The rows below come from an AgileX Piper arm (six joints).
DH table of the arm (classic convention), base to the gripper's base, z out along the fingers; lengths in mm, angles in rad. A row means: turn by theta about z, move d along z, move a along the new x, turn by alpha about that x. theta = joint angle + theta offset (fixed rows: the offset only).
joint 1: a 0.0; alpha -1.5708; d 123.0; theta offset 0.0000
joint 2: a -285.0; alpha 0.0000; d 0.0; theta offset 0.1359
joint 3: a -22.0; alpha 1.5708; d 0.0; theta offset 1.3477
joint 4: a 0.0; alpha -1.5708; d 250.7; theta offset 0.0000
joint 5: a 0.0; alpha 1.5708; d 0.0; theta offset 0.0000
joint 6: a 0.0; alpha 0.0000; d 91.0; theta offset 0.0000
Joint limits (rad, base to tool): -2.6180..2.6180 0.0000..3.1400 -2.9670..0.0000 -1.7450..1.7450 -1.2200..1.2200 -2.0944..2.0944
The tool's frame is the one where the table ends.
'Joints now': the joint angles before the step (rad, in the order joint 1, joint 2, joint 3, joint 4, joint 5, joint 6). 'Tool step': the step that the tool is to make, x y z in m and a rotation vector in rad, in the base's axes. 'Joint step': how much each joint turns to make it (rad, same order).
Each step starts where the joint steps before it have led.
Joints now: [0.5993 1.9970 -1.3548 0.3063 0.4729 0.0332]
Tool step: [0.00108 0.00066 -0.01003 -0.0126 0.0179 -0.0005]
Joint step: [0.0000 0.0238 0.0000 0.0001 -0.0020 -0.0001]
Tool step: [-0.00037 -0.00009 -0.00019 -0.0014 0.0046 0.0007]
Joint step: [0.0000 0.0000 0.0000 0.0007 0.0048 0.0001]
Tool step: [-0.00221 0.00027 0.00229 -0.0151 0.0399 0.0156]
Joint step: [0.0000 -0.0010 -0.0163 -0.0001 0.0616 0.0001]
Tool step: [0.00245 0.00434 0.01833 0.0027 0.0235 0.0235]
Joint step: [0.0000 -0.0081 -0.0690 -0.0011 0.0990 0.0033]
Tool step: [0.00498 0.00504 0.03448 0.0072 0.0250 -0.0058]
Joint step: [0.0000 -0.0125 -0.1256 -0.0279 0.1490 0.0640]
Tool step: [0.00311 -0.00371 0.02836 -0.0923 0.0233 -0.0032]
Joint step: [0.0012 0.0000 -0.1293 -0.1136 0.1911 0.0844]
